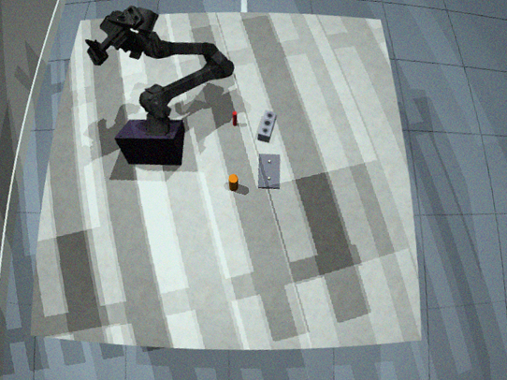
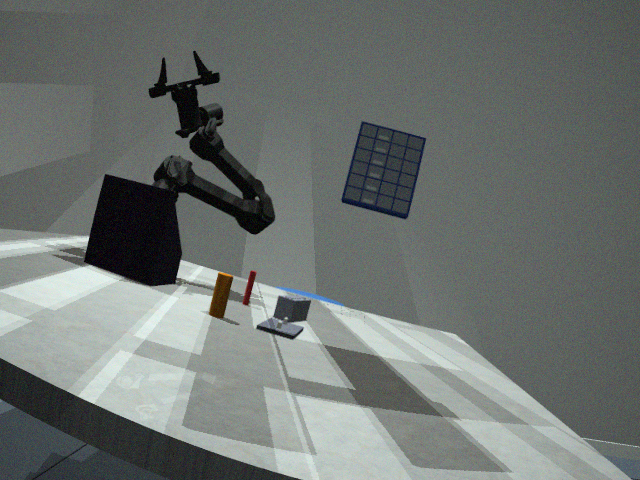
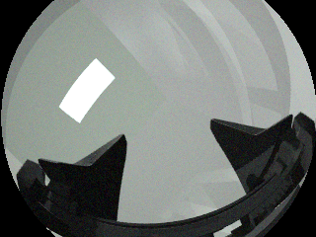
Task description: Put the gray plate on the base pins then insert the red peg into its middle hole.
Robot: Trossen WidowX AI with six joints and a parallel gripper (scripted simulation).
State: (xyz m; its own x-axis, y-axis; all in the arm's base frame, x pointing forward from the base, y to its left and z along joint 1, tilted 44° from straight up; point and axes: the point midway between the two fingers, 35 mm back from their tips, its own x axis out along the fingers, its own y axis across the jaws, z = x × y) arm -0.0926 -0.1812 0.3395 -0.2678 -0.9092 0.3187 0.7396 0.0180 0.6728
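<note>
Right now the gray plate is 46 cm ahead of my gripper tip, 3 cm to the left of it and 52 cm below it. Also, from my gripper tip: base 48 cm ahead, 13 cm to the right, 55 cm below; then red peg 35 cm ahead, 4 cm to the left, 52 cm below; then orange cylinder 37 cm ahead, 19 cm to the right, 52 cm below.
</note>
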